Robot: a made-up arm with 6 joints. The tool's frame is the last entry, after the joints.
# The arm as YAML. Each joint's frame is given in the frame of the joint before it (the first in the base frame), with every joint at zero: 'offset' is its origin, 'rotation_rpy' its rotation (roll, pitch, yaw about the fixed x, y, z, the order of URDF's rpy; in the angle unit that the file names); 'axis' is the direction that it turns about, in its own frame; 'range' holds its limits. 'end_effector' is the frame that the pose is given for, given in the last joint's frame.
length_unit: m
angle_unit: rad
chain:
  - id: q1
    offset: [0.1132, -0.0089, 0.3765]
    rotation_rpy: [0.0, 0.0, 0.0]
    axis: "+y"
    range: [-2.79, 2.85]
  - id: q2
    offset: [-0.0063, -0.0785, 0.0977]
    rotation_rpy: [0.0, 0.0, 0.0]
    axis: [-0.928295, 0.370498, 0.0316]
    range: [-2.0, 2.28]
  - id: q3
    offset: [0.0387, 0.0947, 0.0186]
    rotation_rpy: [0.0, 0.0, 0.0]
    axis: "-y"
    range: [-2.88, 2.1]
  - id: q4
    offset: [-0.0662, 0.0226, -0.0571]
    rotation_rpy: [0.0, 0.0, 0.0]
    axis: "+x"
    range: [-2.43, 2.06]
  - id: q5
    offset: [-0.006, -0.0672, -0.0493]
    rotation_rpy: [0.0, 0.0, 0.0]
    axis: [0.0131, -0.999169, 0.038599]
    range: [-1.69, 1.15]
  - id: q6
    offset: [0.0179, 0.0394, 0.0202]
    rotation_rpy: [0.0, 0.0, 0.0]
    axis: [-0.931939, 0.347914, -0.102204]
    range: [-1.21, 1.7]
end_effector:
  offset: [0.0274, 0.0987, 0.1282]
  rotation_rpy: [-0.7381, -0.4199, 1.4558]
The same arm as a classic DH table. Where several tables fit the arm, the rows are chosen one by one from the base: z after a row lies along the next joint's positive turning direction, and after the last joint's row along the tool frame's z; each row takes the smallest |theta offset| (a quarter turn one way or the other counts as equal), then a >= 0, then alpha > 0; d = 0 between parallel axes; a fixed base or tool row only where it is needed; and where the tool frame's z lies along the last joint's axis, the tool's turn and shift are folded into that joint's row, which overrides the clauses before.
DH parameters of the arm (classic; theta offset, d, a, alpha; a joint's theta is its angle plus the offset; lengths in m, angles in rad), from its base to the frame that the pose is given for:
base (fixed): 0.0000 0.3765 0.1132 -1.5708
q1: -1.5368 -0.0912 0.0974 1.1913
q2: 0.0000 -0.0306 0.0199 1.9503
q3: 0.0340 -0.1325 -0.0571 1.5708
q4: -0.0386 -0.0731 -0.0519 -1.5577
q5: 0.0954 0.0189 0.0199 -1.9431
q6: 1.0135 -0.0588 0.1545 1.0370
tool (fixed): 0.2062 0.0642 0.0000 0.0000
Joint limits (rad, base to tool): -2.7900..2.8500 -2.0000..2.2800 -2.8800..2.1000 -2.4300..2.0600 -1.6900..1.1500 -1.2100..1.7000

